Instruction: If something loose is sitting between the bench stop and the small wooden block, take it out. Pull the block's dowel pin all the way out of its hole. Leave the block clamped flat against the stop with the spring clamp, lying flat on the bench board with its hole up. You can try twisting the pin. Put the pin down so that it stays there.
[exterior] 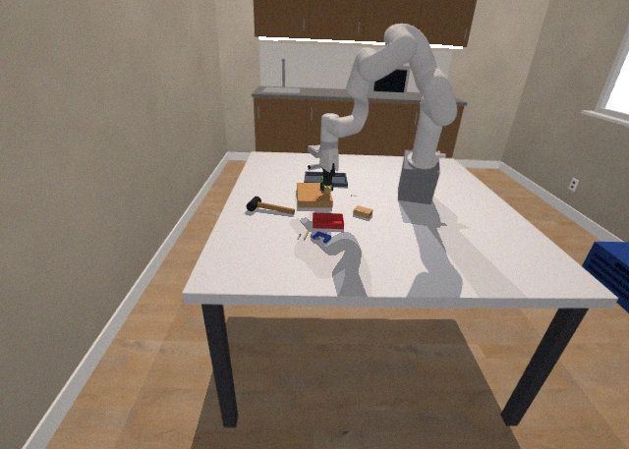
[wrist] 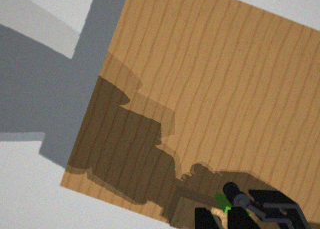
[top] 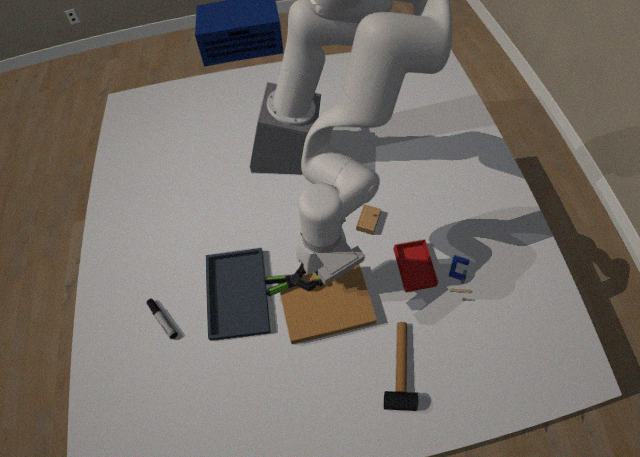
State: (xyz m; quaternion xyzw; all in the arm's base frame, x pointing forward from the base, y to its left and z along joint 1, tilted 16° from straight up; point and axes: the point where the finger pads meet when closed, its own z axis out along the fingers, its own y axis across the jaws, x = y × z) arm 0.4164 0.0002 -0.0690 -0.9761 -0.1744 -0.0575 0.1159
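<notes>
Right now the dowel pin is 20 mm below my hand. From my hand the other things lie so: red box 20 mm ahead, 230 mm to the left, 80 mm below; grey tray 20 mm behind, 210 mm to the right, 80 mm below; small wooden block 50 mm below.
</notes>
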